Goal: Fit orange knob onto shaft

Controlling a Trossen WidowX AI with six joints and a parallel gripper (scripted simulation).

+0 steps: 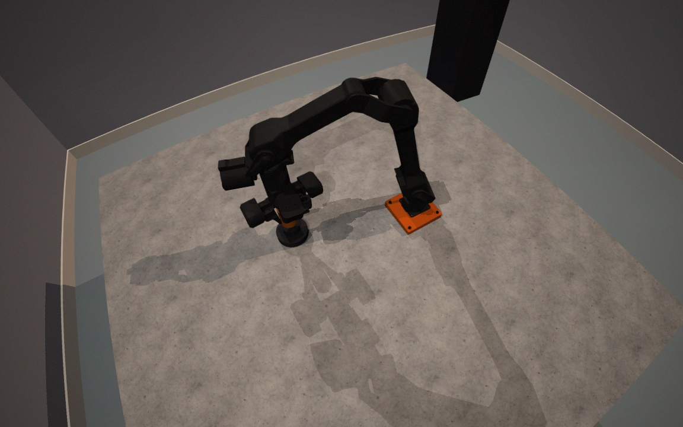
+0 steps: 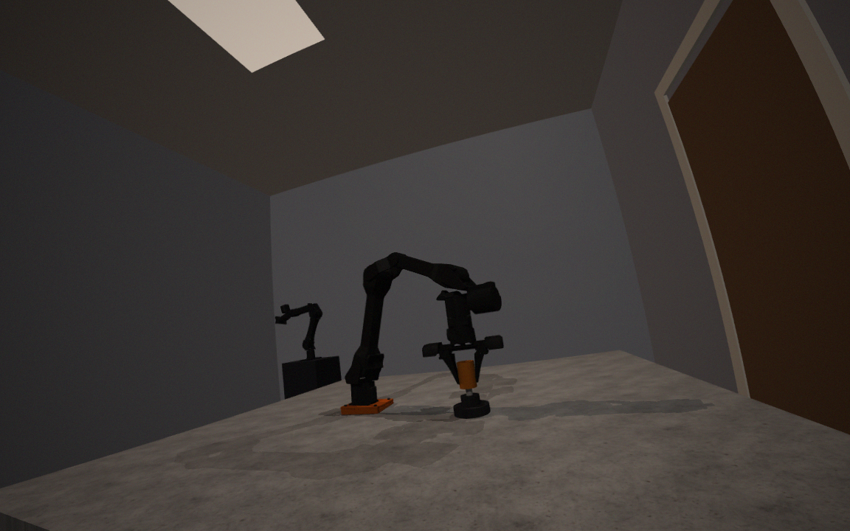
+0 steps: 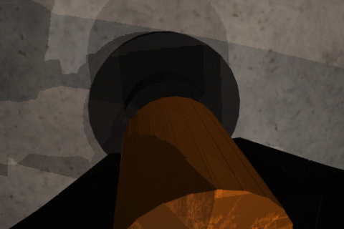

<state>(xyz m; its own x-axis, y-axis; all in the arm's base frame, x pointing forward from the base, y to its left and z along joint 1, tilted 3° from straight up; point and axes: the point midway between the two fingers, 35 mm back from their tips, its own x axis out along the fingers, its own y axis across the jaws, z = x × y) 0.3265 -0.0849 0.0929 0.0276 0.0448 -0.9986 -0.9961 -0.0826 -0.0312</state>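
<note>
Right now my gripper tip is 3 cm below the orange knob. The rest, counted from my gripper tip: round black pedestal (4 cm below).
</note>
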